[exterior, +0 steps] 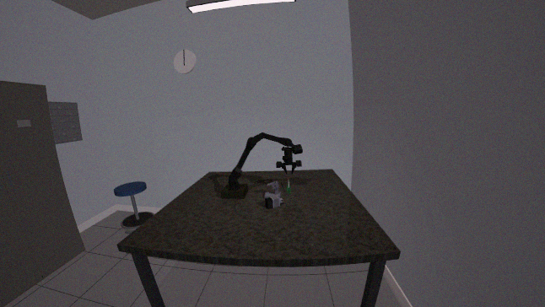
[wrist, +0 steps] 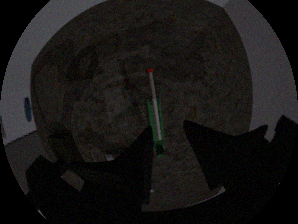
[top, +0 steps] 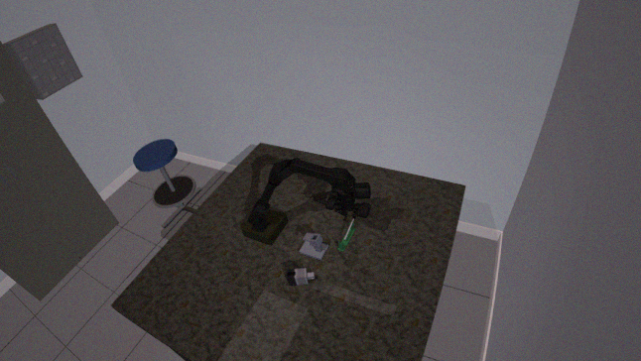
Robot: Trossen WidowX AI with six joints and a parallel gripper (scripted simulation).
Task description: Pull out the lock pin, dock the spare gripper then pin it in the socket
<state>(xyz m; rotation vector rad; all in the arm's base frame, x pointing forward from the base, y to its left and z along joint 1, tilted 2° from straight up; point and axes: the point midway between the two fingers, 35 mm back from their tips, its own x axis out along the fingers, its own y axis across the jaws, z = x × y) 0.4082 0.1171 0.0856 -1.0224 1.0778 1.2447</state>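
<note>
My gripper tip is 9 cm above the green bracket, 4 cm to the left of it and 1 cm past it. Round my gripper tip: grey mount: 14 cm to the right, 12 cm behind, 6 cm below; then spare gripper: 30 cm to the right, 12 cm behind, 8 cm below.
</note>
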